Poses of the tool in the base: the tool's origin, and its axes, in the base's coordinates. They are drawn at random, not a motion.
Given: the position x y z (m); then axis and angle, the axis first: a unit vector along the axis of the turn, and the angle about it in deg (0 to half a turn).
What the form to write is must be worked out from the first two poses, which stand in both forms.
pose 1, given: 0.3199, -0.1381, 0.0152, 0.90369, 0.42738, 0.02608, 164.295
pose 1, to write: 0.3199, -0.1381, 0.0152, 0.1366, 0.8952, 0.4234, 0.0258
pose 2, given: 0.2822, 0.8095, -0.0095, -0.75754, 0.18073, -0.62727, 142.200
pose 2, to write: 0.2822, 0.8095, -0.0095, 0.3239, -0.7167, 0.1710, -0.5935
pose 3, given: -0.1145, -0.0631, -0.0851, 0.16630, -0.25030, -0.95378, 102.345
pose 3, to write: -0.1145, -0.0631, -0.0851, 0.6270, 0.1296, -0.1950, -0.7430
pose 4, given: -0.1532, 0.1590, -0.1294, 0.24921, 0.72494, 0.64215, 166.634
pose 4, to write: -0.1532, 0.1590, -0.1294, 0.1164, 0.2475, 0.7200, 0.6378
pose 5, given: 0.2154, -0.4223, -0.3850, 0.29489, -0.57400, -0.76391, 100.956
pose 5, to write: 0.2154, -0.4223, -0.3850, 0.6364, 0.2275, -0.4428, -0.5893
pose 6, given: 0.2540, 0.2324, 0.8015, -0.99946, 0.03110, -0.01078, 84.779
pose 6, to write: 0.2540, 0.2324, 0.8015, 0.7386, -0.6738, 0.0210, -0.0073
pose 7, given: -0.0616, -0.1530, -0.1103, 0.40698, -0.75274, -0.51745, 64.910
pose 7, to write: -0.0616, -0.1530, -0.1103, 0.8438, 0.2184, -0.4039, -0.2777
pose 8, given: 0.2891, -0.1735, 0.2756, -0.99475, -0.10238, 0.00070, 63.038
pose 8, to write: 0.2891, -0.1735, 0.2756, 0.8525, -0.5200, -0.0535, 0.0004
